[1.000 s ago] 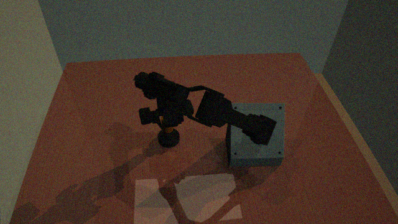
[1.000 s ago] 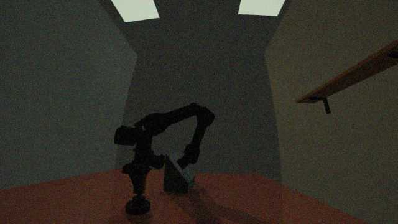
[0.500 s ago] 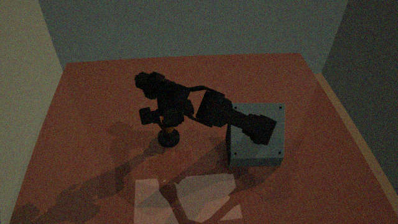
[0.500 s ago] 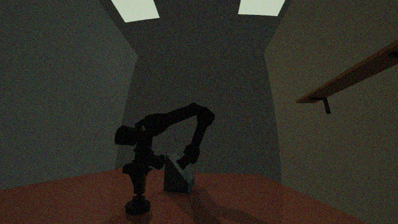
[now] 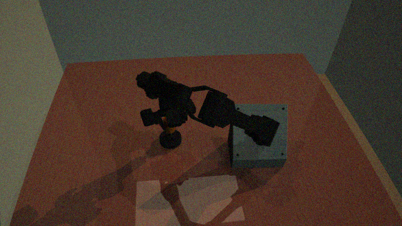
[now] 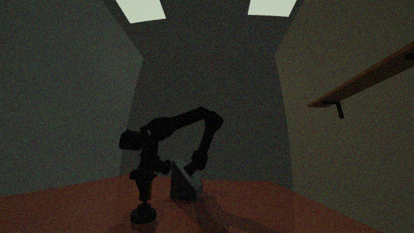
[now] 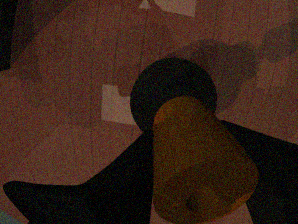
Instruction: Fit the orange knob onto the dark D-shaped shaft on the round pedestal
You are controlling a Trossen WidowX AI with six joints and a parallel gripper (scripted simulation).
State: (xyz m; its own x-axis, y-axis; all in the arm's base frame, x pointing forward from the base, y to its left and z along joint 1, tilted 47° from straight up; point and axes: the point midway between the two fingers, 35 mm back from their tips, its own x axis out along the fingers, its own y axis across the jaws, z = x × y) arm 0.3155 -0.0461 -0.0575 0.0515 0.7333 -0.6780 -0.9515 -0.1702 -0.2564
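The orange knob is 20 mm above my gripper tip. Also, from my gripper tip: pedestal (40 mm below).
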